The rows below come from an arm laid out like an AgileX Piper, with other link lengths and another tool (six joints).
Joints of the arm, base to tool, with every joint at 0 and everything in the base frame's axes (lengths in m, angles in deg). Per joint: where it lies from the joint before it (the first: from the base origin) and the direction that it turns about. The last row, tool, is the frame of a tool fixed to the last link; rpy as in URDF.
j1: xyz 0 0 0.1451 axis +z
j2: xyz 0 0 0 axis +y
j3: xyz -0.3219 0 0.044 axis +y
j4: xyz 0.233 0 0.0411 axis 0.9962 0 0.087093
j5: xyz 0 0 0 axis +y
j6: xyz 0.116 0 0.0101 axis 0.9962 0 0.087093
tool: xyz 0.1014 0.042 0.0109 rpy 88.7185 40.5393 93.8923
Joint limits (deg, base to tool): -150..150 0..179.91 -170..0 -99.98..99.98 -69.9..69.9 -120..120
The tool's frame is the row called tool.
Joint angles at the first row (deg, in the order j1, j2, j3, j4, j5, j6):
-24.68, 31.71, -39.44, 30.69, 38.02, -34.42
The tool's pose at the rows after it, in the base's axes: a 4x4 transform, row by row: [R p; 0 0 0 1], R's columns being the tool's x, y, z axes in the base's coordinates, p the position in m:
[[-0.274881 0.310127 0.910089 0.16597], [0.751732 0.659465 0.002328 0.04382], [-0.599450 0.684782 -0.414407 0.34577], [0 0 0 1]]
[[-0.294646 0.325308 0.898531 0.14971], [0.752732 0.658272 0.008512 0.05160], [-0.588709 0.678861 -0.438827 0.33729], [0 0 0 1]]
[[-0.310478 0.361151 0.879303 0.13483], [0.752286 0.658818 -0.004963 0.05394], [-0.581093 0.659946 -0.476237 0.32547], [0 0 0 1]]
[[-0.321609 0.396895 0.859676 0.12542], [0.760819 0.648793 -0.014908 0.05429], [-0.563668 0.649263 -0.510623 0.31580], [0 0 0 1]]
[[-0.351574 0.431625 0.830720 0.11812], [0.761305 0.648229 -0.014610 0.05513], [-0.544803 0.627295 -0.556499 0.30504], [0 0 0 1]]
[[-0.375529 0.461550 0.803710 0.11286], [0.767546 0.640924 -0.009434 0.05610], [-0.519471 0.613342 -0.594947 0.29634], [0 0 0 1]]
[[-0.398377 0.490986 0.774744 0.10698], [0.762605 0.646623 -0.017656 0.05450], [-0.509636 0.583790 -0.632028 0.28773], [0 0 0 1]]
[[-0.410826 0.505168 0.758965 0.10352], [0.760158 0.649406 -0.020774 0.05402], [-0.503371 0.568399 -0.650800 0.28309], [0 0 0 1]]
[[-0.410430 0.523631 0.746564 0.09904], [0.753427 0.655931 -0.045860 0.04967], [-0.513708 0.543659 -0.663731 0.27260], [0 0 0 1]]
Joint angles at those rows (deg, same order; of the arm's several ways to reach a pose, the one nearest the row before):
-24.67, 27.53, -39.56, 28.34, 42.12, -31.74
-24.68, 24.31, -39.56, 26.18, 46.51, -29.18
-24.67, 21.64, -39.58, 22.84, 50.75, -26.41
-24.67, 20.23, -39.58, 20.51, 53.91, -24.08
-24.68, 19.88, -39.68, 18.93, 57.19, -23.32
-24.67, 19.88, -39.68, 17.97, 59.80, -22.50
-24.67, 19.88, -39.77, 16.33, 62.17, -22.40
-24.68, 19.81, -39.77, 15.57, 63.46, -22.41
-24.67, 18.63, -38.34, 13.76, 63.59, -22.40

